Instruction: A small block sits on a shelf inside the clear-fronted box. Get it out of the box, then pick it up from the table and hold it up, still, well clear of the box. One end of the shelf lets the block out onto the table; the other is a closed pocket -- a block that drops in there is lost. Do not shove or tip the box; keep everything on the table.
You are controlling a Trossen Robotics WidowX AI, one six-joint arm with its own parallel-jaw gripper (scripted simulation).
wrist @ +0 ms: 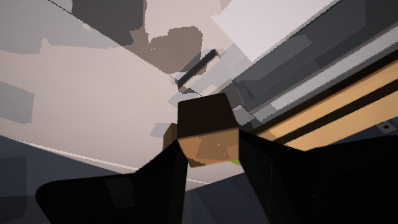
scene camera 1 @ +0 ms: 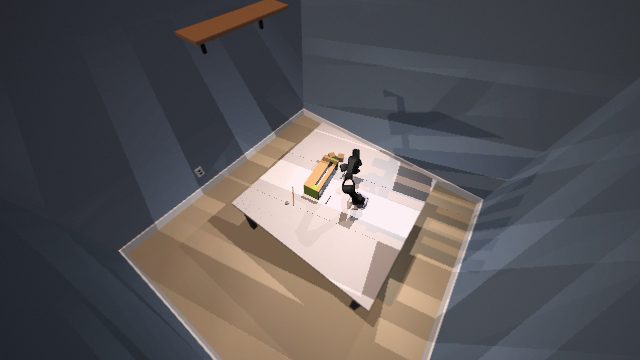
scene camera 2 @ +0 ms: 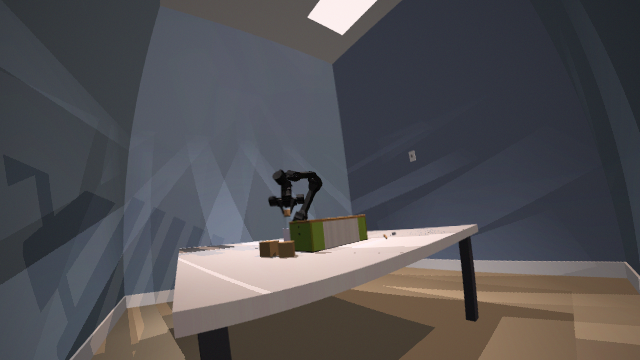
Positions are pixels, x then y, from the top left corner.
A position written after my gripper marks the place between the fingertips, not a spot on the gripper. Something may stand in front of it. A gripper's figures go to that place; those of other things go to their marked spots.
My gripper [wrist: 209, 137] is 11 cm from the lens. A small block [wrist: 207, 131] is 8 cm from the lens.
